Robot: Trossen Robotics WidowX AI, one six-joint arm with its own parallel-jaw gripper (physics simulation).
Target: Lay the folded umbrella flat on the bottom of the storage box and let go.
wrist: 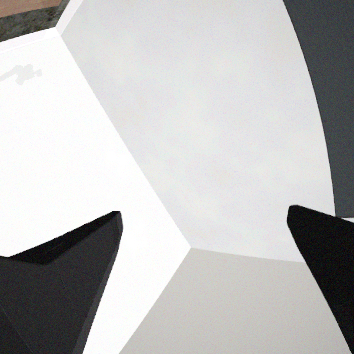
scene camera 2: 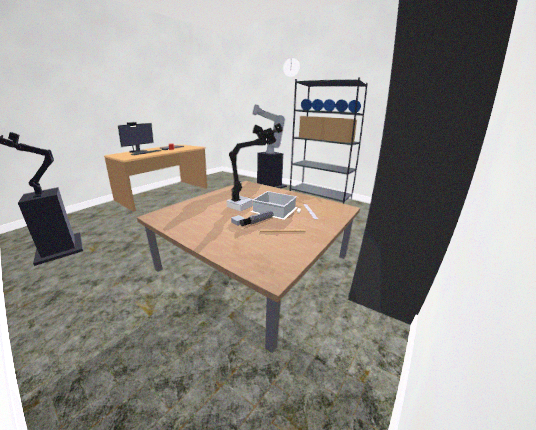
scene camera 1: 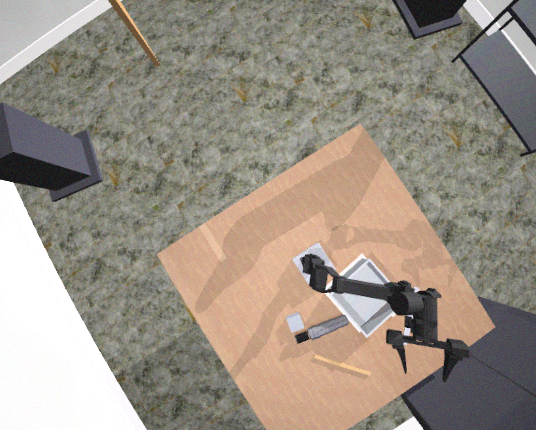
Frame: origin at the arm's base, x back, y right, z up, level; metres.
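Seen in the pictures: gripper, fingertip midpoint: (wrist: 206, 217) (scene camera 2: 273, 131) (scene camera 1: 424, 377); arm's base, origin of the base link: (scene camera 2: 235, 199) (scene camera 1: 308, 261).
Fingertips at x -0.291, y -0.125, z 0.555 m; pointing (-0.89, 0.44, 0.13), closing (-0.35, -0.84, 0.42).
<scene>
Pixels of each thing's top centre, then the offset from my fingertips to it. Level surfaces: height alone.
- folded umbrella, middle of its top: (scene camera 1: 323, 332) (scene camera 2: 257, 214) dx -0.051, dy +0.181, dz -0.552 m
- storage box, middle of its top: (scene camera 1: 368, 298) (scene camera 2: 275, 198) dx +0.036, dy -0.075, dz -0.515 m
- small pale block, middle of its top: (scene camera 1: 295, 323) (scene camera 2: 238, 217) dx +0.026, dy +0.293, dz -0.576 m
- thin yellow stick, middle of its top: (scene camera 1: 342, 365) (scene camera 2: 282, 230) dx -0.270, dy +0.148, dz -0.600 m
- table, its level: dz -0.611 m
- pale strip, middle of its top: (scene camera 1: 410, 316) (scene camera 2: 310, 211) dx -0.171, dy -0.272, dz -0.609 m
The folded umbrella (scene camera 1: 328, 327) (scene camera 2: 261, 217), grey with a black handle end, lies on the table just outside the storage box. The storage box (scene camera 1: 367, 332) (scene camera 2: 282, 209) is a light grey open bin standing on the table beside the arm's base; the arm passes over it and hides part of its inside in scene camera 1. My gripper (scene camera 1: 425, 375) (wrist: 206, 217) is open and empty. It is held high above the table, past the box in scene camera 1, away from the umbrella. In the wrist view its two black fingers stand wide apart against walls; umbrella and box do not show there.
A small pale block (scene camera 1: 295, 322) (scene camera 2: 237, 219) lies by the umbrella's handle end. A thin yellow stick (scene camera 1: 341, 365) (scene camera 2: 282, 231) lies on the table (scene camera 1: 200, 270) (scene camera 2: 200, 235). A pale strip (scene camera 2: 310, 211) lies beyond the box. A shelf rack (scene camera 2: 293, 135) stands behind the table.
</scene>
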